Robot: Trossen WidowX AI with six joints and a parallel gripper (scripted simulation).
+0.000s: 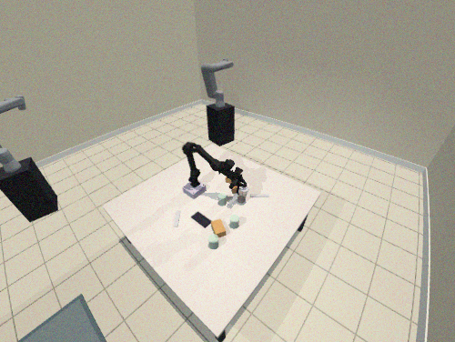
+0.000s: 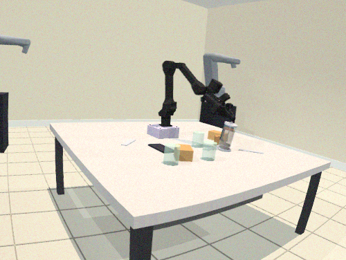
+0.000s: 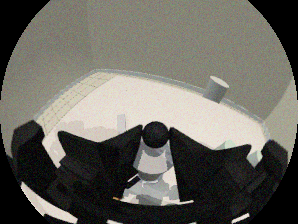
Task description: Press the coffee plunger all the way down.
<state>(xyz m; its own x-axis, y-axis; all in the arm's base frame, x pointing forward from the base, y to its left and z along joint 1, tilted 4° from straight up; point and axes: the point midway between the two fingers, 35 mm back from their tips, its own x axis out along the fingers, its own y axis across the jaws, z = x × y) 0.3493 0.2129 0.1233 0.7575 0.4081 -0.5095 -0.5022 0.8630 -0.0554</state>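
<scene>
Now: gripper tip 30 mm past the coffee press, 10 mm to the left of it and 90 mm above it. Round my gripper tip: black flat slab 70 mm behind, 360 mm to the right, 180 mm below.
</scene>
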